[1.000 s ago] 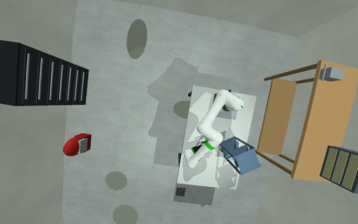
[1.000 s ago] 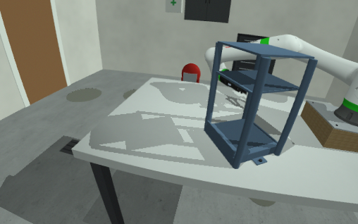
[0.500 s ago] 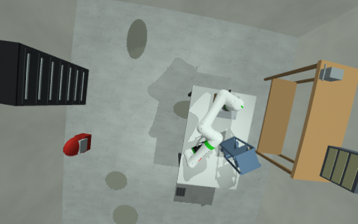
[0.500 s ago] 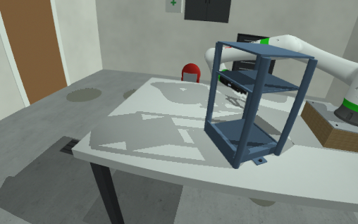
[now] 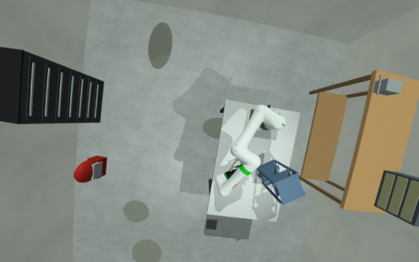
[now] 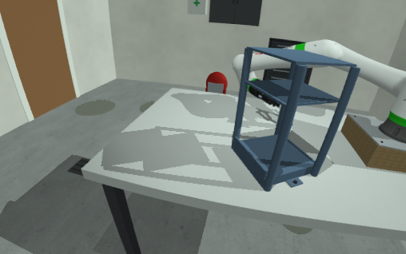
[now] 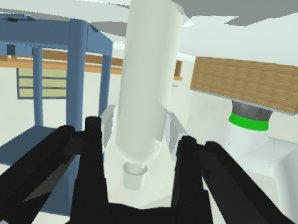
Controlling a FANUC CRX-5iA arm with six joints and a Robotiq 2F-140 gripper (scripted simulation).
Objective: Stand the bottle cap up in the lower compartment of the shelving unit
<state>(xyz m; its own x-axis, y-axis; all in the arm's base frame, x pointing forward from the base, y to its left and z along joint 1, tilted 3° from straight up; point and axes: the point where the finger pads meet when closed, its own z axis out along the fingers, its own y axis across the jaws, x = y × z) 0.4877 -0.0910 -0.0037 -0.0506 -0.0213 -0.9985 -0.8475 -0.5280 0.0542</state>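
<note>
My hand is right at the white bottle. The rest, counted from my hand: blue shelving unit (290 mm to the left, 70 mm above, 60 mm ahead).
</note>
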